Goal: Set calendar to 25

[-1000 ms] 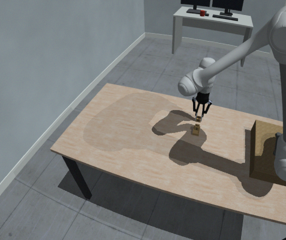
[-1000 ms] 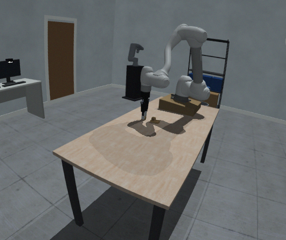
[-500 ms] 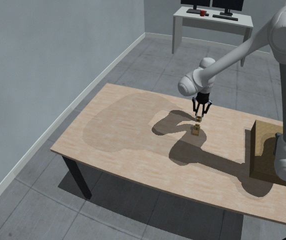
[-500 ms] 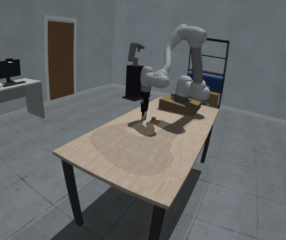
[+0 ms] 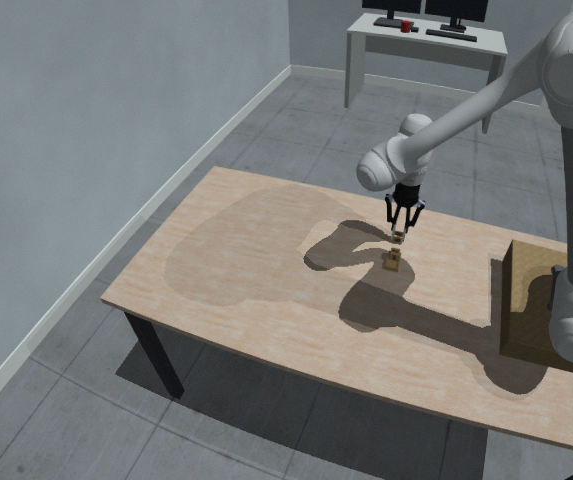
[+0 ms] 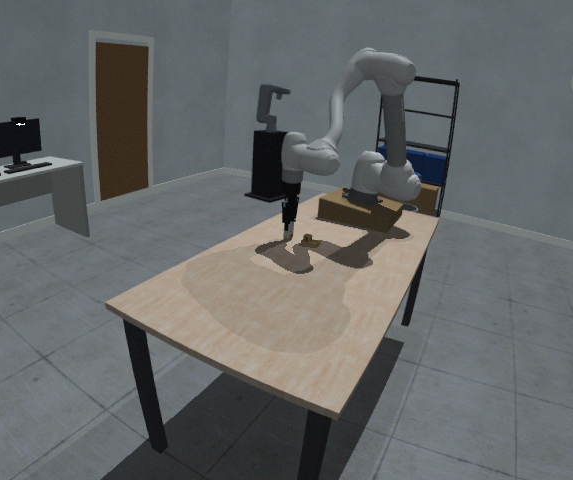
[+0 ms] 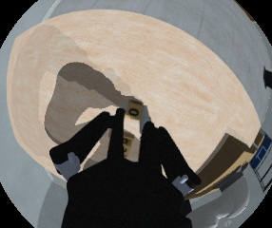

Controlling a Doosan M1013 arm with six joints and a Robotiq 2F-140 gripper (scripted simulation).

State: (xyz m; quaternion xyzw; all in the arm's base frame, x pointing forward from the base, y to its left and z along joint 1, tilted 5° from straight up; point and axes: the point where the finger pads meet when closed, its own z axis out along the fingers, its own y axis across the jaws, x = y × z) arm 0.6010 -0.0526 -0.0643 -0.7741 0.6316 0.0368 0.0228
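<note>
Right now the wooden calendar tray is 2 cm behind my hand, 10 cm to the left of it and 4 cm below it.
</note>
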